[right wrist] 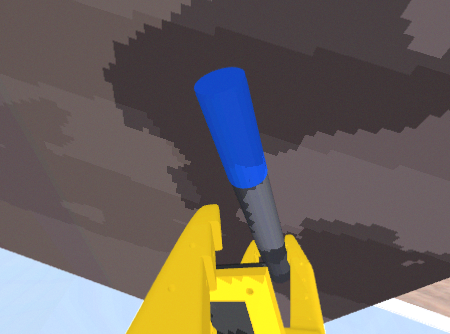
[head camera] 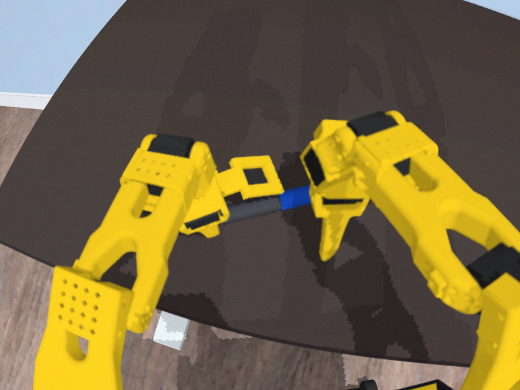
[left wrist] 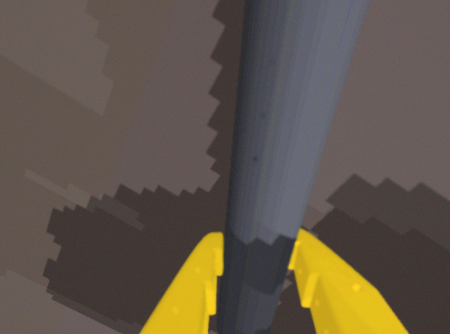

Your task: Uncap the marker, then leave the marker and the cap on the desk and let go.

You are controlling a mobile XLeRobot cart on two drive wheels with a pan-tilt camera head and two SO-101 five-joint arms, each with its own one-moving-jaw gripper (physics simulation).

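Frame: origin at the left arm's base, x ahead, y left, z up, level; centimetres.
Seen in the pictures: left hand at its tool point: (right wrist: pixel 259 246) (head camera: pixel 205 212) (left wrist: pixel 222 247); right hand at its tool point: (right wrist: pixel 220 220).
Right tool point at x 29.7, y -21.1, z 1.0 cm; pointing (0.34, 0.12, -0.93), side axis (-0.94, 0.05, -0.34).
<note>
Offsets run from my right tool point to a thing's middle. Level surfaces: height alone.
The marker has a dark grey body @[dx -0.1, dy +6.9, dz -5.2 cm] (head camera: pixel 255 209) (left wrist: pixel 290 125) (right wrist: pixel 264 212), with the blue cap @[dx +0.9, dy +1.1, dz -5.0 cm] (head camera: pixel 295 198) (right wrist: pixel 232 127) on its right end. My left gripper (head camera: pixel 225 216) (left wrist: pixel 257 255) is shut on the grey body; its two jaws press on the sides. My right gripper (head camera: pixel 332 237) (right wrist: pixel 202 250) is open, beside the cap's end. In the head view it hides the cap's tip. In the right wrist view one notched jaw of it shows at the left, and the cap lies beyond and to the right of that jaw's tip, not between jaws.
The dark round-edged desk @[dz -6.5 cm] (head camera: pixel 100 110) (left wrist: pixel 175 125) (right wrist: pixel 340 170) lies below both arms, with their shadows on it. Its front edge runs across the lower part of the head view. Beyond that edge are the wooden floor @[dz -78.5 cm] (head camera: pixel 280 365) and a small white block (head camera: pixel 171 330).
</note>
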